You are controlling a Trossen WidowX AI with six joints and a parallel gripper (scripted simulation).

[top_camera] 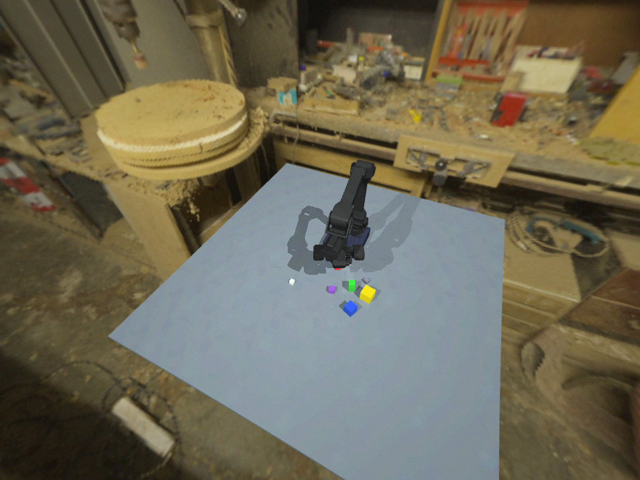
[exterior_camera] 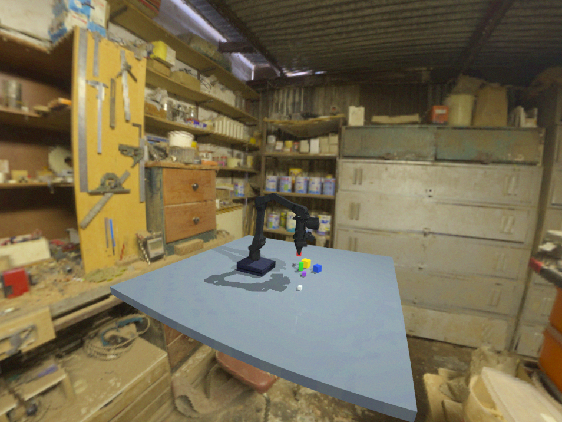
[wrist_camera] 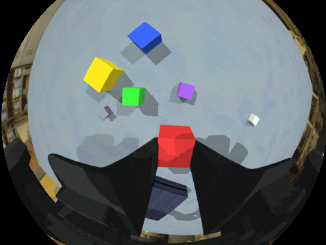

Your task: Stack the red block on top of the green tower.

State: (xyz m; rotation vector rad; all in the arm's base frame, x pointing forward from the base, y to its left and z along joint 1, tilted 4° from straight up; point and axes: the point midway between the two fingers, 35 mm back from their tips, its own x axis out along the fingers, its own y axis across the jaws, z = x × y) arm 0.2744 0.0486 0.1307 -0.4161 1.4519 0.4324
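Right now my gripper tip is 10 mm past the yellow block, 140 mm to the right of it and 100 mm above it. Round my gripper tip: blue block: 80 mm ahead, 110 mm to the left, 110 mm below; then red block: right at my gripper tip; then purple block: 40 mm ahead, 110 mm below.
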